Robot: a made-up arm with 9 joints. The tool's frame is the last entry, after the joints. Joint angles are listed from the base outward. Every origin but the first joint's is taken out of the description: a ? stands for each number. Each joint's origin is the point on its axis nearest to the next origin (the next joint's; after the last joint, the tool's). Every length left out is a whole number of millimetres.
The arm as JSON. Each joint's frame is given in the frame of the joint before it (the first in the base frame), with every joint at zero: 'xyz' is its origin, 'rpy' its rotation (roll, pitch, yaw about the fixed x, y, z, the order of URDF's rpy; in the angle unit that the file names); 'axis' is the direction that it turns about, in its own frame. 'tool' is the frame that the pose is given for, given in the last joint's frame.
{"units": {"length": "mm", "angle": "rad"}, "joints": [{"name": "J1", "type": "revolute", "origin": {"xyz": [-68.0, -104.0, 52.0], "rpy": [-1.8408, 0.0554, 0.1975]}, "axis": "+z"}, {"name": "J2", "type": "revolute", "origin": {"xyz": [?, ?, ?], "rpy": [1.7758, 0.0, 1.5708]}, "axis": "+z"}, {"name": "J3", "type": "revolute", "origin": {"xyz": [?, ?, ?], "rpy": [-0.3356, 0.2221, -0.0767]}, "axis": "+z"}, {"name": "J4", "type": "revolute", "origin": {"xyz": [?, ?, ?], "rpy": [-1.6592, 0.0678, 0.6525]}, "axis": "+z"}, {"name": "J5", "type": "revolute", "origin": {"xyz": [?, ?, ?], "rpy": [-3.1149, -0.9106, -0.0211]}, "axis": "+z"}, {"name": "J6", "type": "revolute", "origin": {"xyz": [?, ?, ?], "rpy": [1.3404, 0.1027, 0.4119]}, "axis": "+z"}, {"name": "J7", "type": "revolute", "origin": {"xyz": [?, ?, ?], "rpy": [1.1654, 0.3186, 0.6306]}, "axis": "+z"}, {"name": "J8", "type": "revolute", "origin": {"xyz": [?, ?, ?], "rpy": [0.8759, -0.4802, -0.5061]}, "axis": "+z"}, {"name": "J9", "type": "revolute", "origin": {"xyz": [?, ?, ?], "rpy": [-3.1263, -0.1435, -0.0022]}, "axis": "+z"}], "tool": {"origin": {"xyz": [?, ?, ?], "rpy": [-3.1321, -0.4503, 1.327]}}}
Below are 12 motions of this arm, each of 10 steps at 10 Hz.
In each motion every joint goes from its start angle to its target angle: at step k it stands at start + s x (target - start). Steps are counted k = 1, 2, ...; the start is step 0. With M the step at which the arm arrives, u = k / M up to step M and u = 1 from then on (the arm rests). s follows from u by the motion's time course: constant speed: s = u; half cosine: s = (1 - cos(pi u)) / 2; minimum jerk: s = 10 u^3 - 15 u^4 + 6 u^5.
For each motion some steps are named. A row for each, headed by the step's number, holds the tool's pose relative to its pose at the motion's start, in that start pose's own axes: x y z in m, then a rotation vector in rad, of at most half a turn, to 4 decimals.
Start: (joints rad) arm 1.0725 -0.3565 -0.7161 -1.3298 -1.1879 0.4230 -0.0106 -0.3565 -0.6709
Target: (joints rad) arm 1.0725 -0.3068 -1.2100 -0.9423 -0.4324 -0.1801 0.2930 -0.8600 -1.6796
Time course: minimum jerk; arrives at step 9
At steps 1, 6, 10:
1: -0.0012 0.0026 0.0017 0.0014 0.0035 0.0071
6: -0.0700 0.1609 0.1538 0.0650 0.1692 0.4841
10: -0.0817 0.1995 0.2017 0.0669 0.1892 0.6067

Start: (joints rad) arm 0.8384 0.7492 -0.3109 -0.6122 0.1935 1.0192 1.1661 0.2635 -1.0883
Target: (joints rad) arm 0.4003 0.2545 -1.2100 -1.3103 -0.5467 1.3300 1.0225 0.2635 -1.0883
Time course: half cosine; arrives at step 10
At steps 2, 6, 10:
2: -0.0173 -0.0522 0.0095 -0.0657 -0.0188 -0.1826
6: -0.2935 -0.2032 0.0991 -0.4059 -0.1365 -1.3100
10: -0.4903 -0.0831 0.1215 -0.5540 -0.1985 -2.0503

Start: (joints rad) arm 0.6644 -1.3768 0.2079 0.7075 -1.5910 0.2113 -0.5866 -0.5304 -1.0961
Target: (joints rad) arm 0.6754 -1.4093 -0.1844 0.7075 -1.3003 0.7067 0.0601 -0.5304 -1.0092
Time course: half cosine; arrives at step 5
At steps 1, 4, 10:
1: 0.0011 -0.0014 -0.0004 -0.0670 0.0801 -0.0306
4: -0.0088 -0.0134 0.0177 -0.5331 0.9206 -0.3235
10: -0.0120 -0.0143 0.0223 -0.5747 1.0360 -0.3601

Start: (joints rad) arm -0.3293 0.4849 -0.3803 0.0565 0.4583 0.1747 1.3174 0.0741 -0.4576
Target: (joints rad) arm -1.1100 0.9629 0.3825 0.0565 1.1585 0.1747 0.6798 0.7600 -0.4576
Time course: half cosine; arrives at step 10
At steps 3, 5, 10:
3: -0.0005 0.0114 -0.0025 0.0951 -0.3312 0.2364
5: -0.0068 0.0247 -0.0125 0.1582 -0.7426 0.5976
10: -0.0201 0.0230 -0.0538 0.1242 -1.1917 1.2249

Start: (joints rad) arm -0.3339 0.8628 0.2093 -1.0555 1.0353 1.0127 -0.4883 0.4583 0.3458
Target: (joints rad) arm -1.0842 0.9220 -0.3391 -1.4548 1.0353 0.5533 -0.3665 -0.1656 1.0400
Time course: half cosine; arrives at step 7
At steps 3, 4, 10:
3: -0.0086 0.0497 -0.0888 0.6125 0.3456 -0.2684
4: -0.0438 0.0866 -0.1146 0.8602 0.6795 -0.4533
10: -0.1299 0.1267 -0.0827 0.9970 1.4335 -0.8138

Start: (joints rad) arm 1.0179 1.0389 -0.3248 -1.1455 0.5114 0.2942 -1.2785 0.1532 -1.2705
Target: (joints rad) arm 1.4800 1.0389 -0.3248 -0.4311 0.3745 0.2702 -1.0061 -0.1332 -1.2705
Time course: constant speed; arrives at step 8
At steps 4, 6, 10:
4: 0.0216 -0.0836 0.0379 -0.0005 0.2642 0.3906
6: 0.0559 -0.1104 0.0624 -0.0228 0.4444 0.5575
10: 0.1022 -0.1229 0.0857 -0.0607 0.6512 0.7015

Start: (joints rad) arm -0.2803 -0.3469 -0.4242 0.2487 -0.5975 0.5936 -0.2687 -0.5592 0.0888
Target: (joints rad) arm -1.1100 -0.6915 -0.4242 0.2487 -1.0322 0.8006 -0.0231 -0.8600 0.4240
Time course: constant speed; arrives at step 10
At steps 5, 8, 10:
5: -0.0131 -0.0098 -0.0235 -0.0073 -0.3422 -0.3379
8: -0.0294 -0.0107 -0.0356 0.0076 -0.5441 -0.5603
10: -0.0429 -0.0086 -0.0452 0.0254 -0.6762 -0.7133

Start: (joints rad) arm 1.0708 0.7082 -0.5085 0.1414 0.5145 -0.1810 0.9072 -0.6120 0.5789
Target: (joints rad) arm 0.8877 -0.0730 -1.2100 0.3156 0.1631 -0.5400 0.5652 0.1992 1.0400
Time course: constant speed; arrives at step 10
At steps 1, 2, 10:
1: -0.0037 0.0041 -0.0094 -0.0049 -0.1079 0.0282
2: -0.0080 0.0098 -0.0189 -0.0198 -0.2133 0.0528
10: -0.0308 0.1164 -0.1386 -0.3897 -0.8987 0.0016

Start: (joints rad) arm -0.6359 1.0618 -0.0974 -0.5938 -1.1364 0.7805 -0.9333 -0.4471 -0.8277
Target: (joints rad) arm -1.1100 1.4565 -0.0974 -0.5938 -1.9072 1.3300 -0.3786 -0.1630 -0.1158
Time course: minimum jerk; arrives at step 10
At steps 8, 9, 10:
8: 0.4335 -0.0033 -0.1631 0.1161 -0.4587 0.4542
9: 0.4585 0.0104 -0.1560 0.1175 -0.4983 0.4612
10: 0.4627 0.0129 -0.1546 0.1178 -0.5053 0.4622

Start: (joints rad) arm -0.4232 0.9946 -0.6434 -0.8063 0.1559 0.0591 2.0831 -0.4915 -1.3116
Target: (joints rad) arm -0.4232 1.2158 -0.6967 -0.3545 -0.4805 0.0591 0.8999 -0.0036 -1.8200
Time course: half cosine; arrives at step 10
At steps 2, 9, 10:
2: -0.0039 0.0139 -0.0147 -0.0808 -0.0332 0.0573
9: -0.0879 0.0635 -0.1950 -1.0299 -0.3260 0.7288
10: -0.0908 0.0619 -0.2005 -1.0601 -0.3343 0.7497

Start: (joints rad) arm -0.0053 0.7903 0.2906 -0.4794 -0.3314 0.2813 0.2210 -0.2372 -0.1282
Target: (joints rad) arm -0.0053 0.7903 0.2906 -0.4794 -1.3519 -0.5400 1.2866 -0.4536 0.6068
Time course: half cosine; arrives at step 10
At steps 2, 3, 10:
2: 0.0090 0.0035 0.0239 -0.0160 0.0759 0.0717
3: 0.0177 0.0085 0.0521 -0.0527 0.1588 0.1545
10: 0.0430 0.0638 0.2751 -0.6438 0.3808 0.7859

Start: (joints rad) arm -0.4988 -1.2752 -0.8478 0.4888 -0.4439 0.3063 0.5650 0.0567 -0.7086
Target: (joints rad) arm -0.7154 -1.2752 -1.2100 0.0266 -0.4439 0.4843 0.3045 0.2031 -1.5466
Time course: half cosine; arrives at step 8
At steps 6, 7, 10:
6: 0.0420 0.0640 -0.0321 -0.2729 0.0574 0.1000
7: 0.0466 0.0707 -0.0382 -0.3117 0.0877 0.1182
10: 0.0481 0.0730 -0.0405 -0.3252 0.0997 0.1251

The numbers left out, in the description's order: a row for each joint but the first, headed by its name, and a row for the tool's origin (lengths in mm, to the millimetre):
J2: -46.0 -68.0 0.0
J3: 27.0 38.0 0.0
J4: -73.0 80.0 0.0
J5: -68.0 31.0 0.0
J6: -189.0 -304.0 0.0
J7: 354.0 171.0 0.0
J8: -52.0 -17.0 0.0
J9: -114.0 -4.0 0.0
tool: 10.0 84.0 0.0

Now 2 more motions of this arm.
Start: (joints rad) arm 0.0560 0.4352 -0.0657 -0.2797 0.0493 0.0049 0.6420 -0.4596 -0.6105
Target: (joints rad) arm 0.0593 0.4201 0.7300 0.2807 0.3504 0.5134 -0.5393 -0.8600 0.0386
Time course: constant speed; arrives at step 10
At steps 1, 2, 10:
1: -0.0116 -0.0156 -0.0117 0.1403 -0.0133 -0.1452
2: -0.0256 -0.0283 -0.0257 0.2726 -0.0193 -0.2920
10: -0.1786 -0.0437 -0.1575 1.0994 0.0108 -1.4074

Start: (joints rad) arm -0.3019 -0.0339 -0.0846 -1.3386 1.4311 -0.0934 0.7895 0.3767 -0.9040
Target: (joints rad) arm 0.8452 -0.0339 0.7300 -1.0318 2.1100 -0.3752 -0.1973 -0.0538 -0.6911
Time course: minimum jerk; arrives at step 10
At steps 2, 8, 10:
2: 0.0078 0.0066 0.0016 -0.0124 0.0043 -0.1497
8: 0.2084 -0.0486 -0.1742 -1.3841 -0.8010 -1.8180
10: 0.2120 -0.0739 -0.1907 -1.5348 -0.9219 -1.8176

